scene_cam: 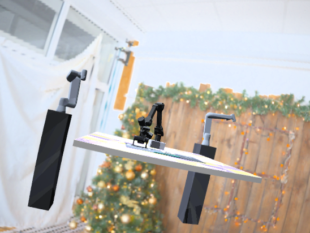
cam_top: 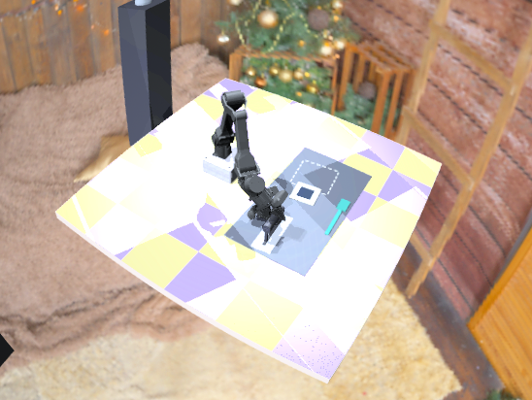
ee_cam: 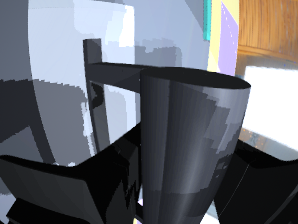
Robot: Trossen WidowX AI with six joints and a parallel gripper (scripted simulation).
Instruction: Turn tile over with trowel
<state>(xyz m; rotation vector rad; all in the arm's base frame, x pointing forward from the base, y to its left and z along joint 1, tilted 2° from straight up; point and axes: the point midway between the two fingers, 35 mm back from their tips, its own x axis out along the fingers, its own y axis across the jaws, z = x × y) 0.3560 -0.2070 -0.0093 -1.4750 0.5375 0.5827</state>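
The grey mat is 2 cm ahead of my gripper tip, 18 cm to the left of it and 7 cm below it. From my gripper tip the other things lie so: white tile 23 cm to the left, 4 cm below; then teal trowel 16 cm ahead, 19 cm to the left, 4 cm below; then plastering float 3 cm behind, 1 cm below.
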